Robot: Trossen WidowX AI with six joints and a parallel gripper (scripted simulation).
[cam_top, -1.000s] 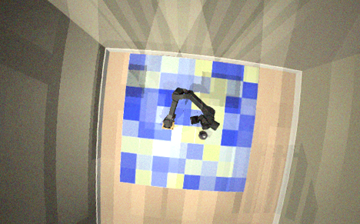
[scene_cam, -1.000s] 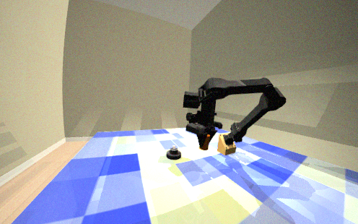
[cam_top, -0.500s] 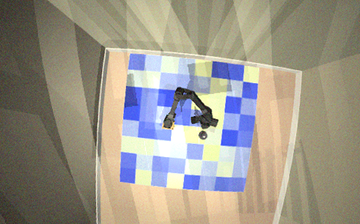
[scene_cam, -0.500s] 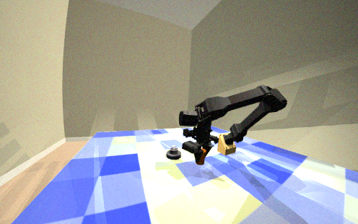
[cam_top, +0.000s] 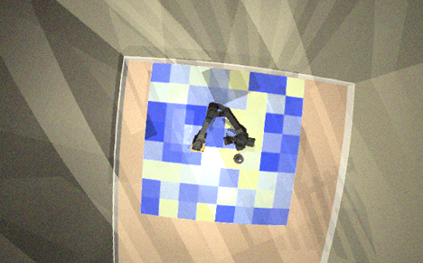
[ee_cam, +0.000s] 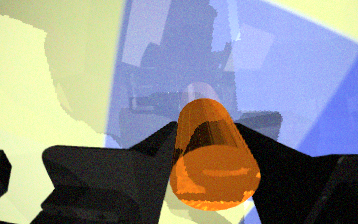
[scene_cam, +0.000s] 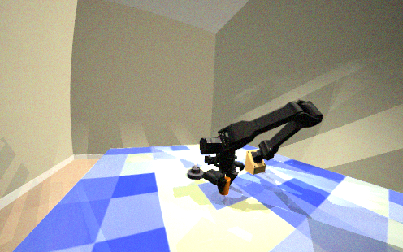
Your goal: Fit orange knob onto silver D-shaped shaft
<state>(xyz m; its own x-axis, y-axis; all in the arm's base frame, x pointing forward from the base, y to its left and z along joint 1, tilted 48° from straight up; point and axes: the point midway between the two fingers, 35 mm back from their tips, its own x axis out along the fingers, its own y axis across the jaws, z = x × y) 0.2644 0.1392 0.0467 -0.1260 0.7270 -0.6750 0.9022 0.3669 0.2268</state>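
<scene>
Right now my gripper tip is 3 cm below the orange knob. From my gripper tip the other things lie so: round dark pedestal 16 cm to the right, 7 cm ahead, 2 cm above.
</scene>
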